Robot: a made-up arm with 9 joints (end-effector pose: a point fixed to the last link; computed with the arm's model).
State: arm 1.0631 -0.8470 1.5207 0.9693 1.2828 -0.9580 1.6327 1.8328 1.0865
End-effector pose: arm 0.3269 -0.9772 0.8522 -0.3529 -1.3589 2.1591
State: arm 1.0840 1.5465 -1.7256 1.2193 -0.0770 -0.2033 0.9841 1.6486 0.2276
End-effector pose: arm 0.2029 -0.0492 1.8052 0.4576 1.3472 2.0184
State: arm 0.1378 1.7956 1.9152 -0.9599 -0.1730 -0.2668 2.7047 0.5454 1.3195
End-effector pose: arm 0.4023 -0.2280 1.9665 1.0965 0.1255 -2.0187
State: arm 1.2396 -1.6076 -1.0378 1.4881 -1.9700 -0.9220 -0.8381 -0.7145 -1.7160
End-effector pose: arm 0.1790 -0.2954 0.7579 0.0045 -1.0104 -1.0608
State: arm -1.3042 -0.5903 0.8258 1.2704 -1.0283 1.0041 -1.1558 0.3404 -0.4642
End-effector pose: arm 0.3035 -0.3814 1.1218 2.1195 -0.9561 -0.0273
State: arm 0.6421 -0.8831 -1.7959 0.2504 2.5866 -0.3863 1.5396 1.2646 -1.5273
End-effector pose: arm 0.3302 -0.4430 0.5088 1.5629 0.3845 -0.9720
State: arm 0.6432 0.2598 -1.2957 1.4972 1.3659 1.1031 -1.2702 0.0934 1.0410
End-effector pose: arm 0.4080 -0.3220 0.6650 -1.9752 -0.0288 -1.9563
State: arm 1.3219 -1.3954 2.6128 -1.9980 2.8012 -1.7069 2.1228 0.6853 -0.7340
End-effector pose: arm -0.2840 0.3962 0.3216 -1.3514 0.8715 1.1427
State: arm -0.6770 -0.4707 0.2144 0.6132 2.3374 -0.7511 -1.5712 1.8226 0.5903
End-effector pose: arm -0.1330 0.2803 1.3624 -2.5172 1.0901 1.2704
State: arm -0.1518 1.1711 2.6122 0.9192 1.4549 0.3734 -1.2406 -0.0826 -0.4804
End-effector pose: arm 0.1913 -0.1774 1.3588 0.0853 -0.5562 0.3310
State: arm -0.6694 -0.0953 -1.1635 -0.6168 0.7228 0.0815 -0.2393 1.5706 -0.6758
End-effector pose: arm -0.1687 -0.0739 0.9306 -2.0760 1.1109 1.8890
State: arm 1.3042 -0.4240 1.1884 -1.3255 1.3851 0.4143 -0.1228 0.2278 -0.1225
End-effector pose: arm 0.1705 -0.0696 0.9173 0.4392 0.6320 -0.8838
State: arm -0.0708 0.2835 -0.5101 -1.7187 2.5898 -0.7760 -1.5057 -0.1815 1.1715
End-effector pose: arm -0.0352 -0.4882 0.4954 -2.5413 0.9499 -0.5785
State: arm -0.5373 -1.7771 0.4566 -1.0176 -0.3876 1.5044 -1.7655 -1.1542 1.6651
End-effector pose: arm -0.2852 -0.3405 0.7750 1.5396 -1.0305 1.4435
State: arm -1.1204 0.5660 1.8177 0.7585 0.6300 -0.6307 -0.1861 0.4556 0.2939
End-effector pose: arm 0.8385 0.0846 0.9785 0.1179 0.8713 -0.4152
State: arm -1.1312 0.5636 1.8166 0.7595 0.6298 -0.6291 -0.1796 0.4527 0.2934
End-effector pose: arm 0.8357 0.0952 0.9769 0.1082 0.8662 -0.4034
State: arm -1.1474 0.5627 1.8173 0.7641 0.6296 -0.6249 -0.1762 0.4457 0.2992
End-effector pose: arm 0.8328 0.1090 0.9786 0.0994 0.8547 -0.3919
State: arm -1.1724 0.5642 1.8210 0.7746 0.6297 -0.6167 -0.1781 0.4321 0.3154
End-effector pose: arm 0.8294 0.1280 0.9860 0.0929 0.8332 -0.3808
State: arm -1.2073 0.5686 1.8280 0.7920 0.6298 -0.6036 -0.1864 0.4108 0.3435
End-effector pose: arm 0.8250 0.1525 1.0001 0.0910 0.8004 -0.3699
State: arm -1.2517 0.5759 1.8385 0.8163 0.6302 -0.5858 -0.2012 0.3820 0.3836
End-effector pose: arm 0.8186 0.1821 1.0212 0.0958 0.7576 -0.3593
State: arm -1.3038 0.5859 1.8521 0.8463 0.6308 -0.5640 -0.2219 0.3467 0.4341
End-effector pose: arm 0.8094 0.2150 1.0482 0.1096 0.7080 -0.3489
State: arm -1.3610 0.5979 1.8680 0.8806 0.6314 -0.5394 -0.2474 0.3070 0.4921
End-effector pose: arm 0.7967 0.2491 1.0802 0.1337 0.6564 -0.3381
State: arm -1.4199 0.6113 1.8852 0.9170 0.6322 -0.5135 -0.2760 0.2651 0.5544
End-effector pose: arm 0.7807 0.2817 1.1148 0.1674 0.6076 -0.3271
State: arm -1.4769 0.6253 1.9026 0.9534 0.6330 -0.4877 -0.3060 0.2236 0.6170
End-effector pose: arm 0.7623 0.3104 1.1501 0.2085 0.5656 -0.3158
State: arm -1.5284 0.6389 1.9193 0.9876 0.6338 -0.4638 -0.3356 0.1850 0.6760
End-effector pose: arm 0.7433 0.3333 1.1837 0.2535 0.5329 -0.3051
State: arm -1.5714 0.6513 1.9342 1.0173 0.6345 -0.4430 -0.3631 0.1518 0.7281
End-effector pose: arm 0.7260 0.3494 1.2136 0.2974 0.5105 -0.2963
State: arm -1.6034 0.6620 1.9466 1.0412 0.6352 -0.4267 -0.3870 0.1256 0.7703
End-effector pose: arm 0.7124 0.3588 1.2380 0.3359 0.4970 -0.2906
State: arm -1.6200 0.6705 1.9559 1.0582 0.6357 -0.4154 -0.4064 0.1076 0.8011
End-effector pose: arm 0.7052 0.3601 1.2564 0.3673 0.4903 -0.2921
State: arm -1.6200 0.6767 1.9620 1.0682 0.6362 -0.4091 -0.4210 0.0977 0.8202
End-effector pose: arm 0.7052 0.3536 1.2686 0.3906 0.4876 -0.3023
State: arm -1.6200 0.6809 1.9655 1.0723 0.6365 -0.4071 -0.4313 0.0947 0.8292
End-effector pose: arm 0.7062 0.3493 1.2749 0.4016 0.4896 -0.3075
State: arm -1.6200 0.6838 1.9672 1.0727 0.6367 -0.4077 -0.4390 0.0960 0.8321
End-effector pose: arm 0.7078 0.3464 1.2776 0.4048 0.4946 -0.3096
